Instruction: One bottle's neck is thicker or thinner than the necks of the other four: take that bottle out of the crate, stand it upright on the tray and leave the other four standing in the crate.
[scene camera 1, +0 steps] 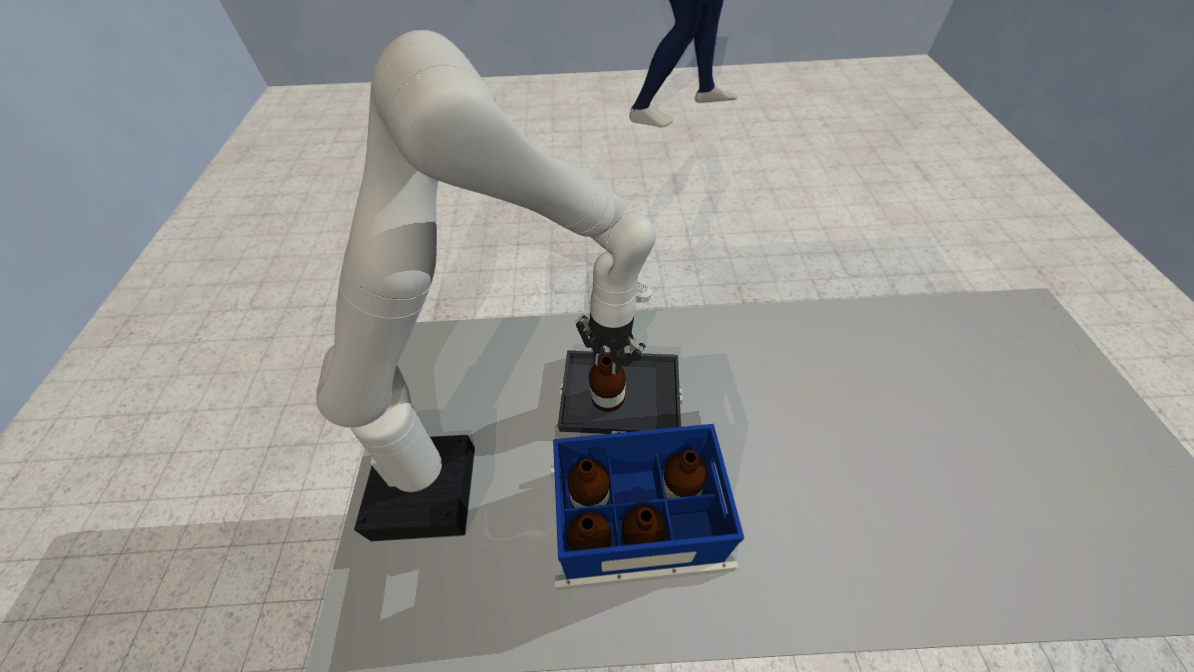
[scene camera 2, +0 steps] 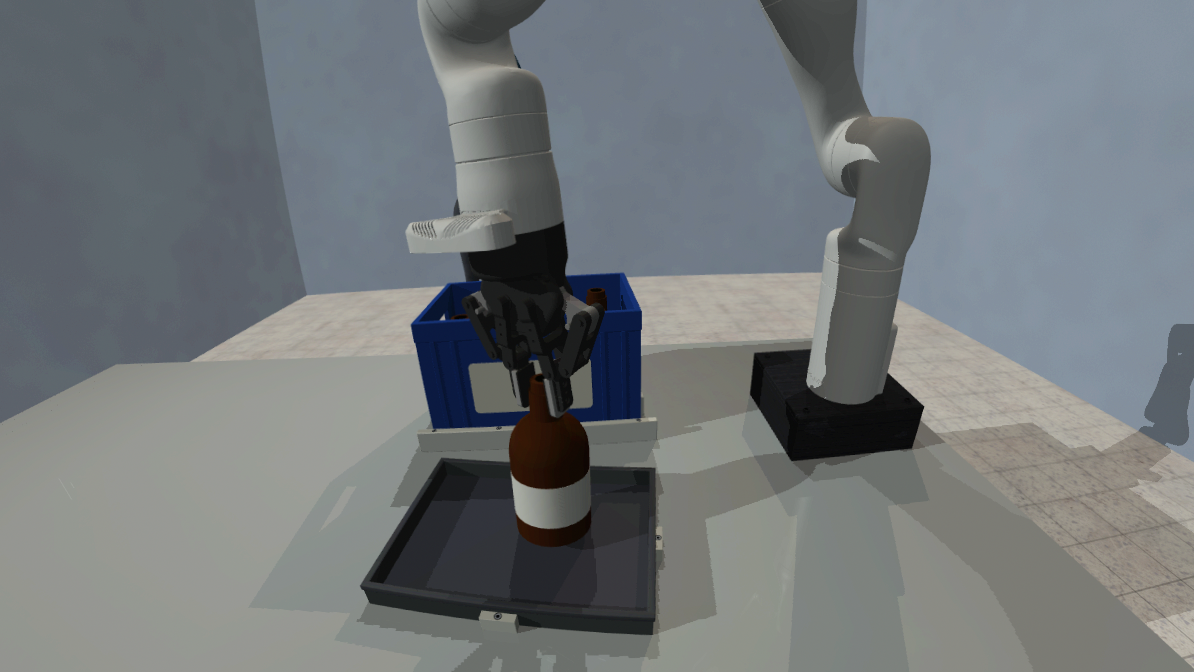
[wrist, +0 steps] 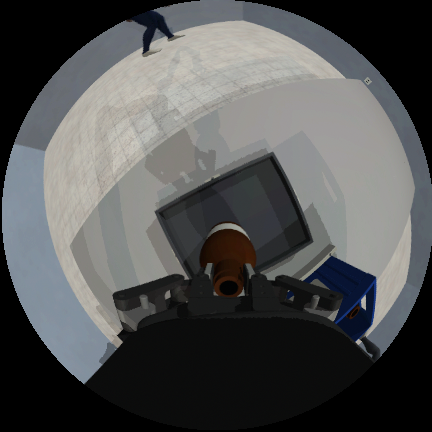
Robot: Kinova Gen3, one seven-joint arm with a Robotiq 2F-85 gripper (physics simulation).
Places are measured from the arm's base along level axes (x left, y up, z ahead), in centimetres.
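Pixels of known places: gripper, between the fingertips: (scene camera 1: 607,366) (scene camera 2: 544,407) (wrist: 227,271); arm's base, origin of its link: (scene camera 1: 416,468) (scene camera 2: 840,385).
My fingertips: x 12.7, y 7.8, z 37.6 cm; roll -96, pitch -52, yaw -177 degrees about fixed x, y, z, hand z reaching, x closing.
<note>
For each thing: its top centre in the pictures, then the offset to it from my fingertips. "*": a spot on its surface instead.
- brown bottle with a white label, centre of its top: (scene camera 2: 541,380) (wrist: 226,282) (scene camera 1: 607,357) dx +0.2, dy +2.8, dz +0.0 cm
- dark tray, a spot on its surface: (scene camera 2: 442,542) (scene camera 1: 658,388) * dx +1.9, dy -13.9, dz +11.5 cm
- blue crate, centre of its top: (scene camera 2: 530,294) (scene camera 1: 642,485) (wrist: 319,356) dx -25.0, dy +3.1, dz +2.3 cm
A brown bottle with a white label (scene camera 1: 607,381) (scene camera 2: 549,450) (wrist: 227,247) is over the left part of the dark tray (scene camera 1: 660,396) (scene camera 2: 442,542) (wrist: 277,215) in scene camera 1. It is nearly upright, leaning slightly in scene camera 2; whether its base touches the tray floor I cannot tell. My gripper (scene camera 1: 605,364) (scene camera 2: 539,403) (wrist: 227,271) is shut on its neck. In the blue crate (scene camera 1: 710,552) (scene camera 2: 447,384) (wrist: 345,280), bottles stand back left (scene camera 1: 588,484), back right (scene camera 1: 685,474), front left (scene camera 1: 588,531) and front middle (scene camera 1: 643,525). The back middle and front right compartments are empty.
The crate stands close beside the tray, its walls higher than the tray rim. A pale strip (scene camera 2: 534,434) runs along the crate's foot on the tray side. The black base block (scene camera 1: 417,509) (scene camera 2: 852,429) of the arm stands left of the crate in scene camera 1. A person's legs (scene camera 1: 685,50) show far behind.
</note>
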